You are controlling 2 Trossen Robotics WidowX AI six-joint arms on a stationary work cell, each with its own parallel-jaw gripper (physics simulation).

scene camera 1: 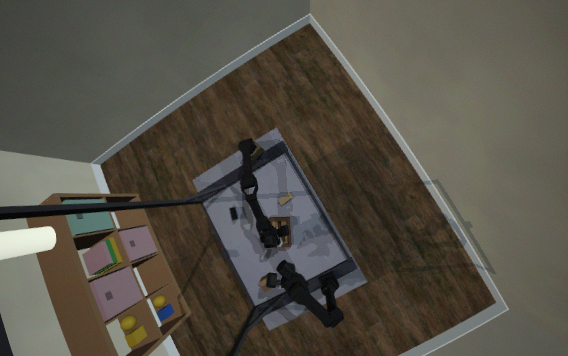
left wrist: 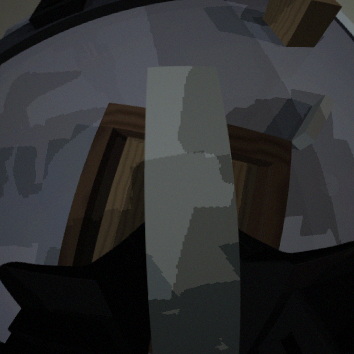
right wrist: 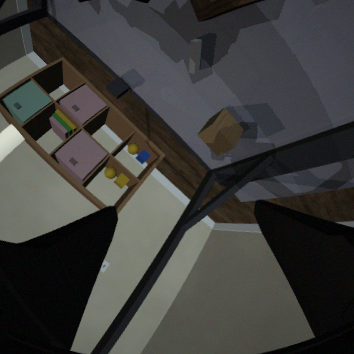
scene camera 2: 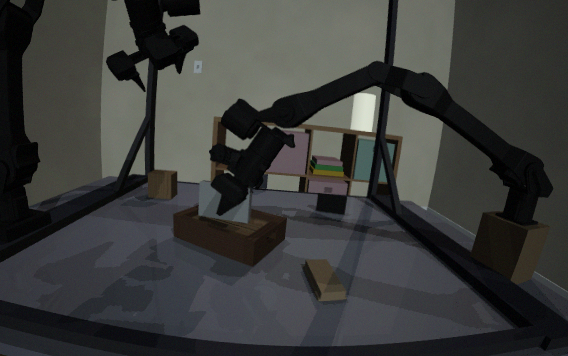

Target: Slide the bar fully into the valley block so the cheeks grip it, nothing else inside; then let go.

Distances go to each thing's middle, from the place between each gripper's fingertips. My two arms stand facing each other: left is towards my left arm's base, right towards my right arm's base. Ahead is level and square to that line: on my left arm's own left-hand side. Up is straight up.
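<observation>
The grey block (scene camera 2: 209, 198) sits 3 cm above my left hand and 1 cm to the left of it, and the tan bar (scene camera 2: 326, 285), counting from that same left hand, is 4 cm below, 20 cm to the left and 16 cm ahead.
As for the grey block and my right gripper, the gripper's 250 mm above the block, 170 mm to the right of it and 60 mm short of it. The tan bar is 320 mm below my right hand, 370 mm to the left of it and 220 mm ahead of it.
</observation>
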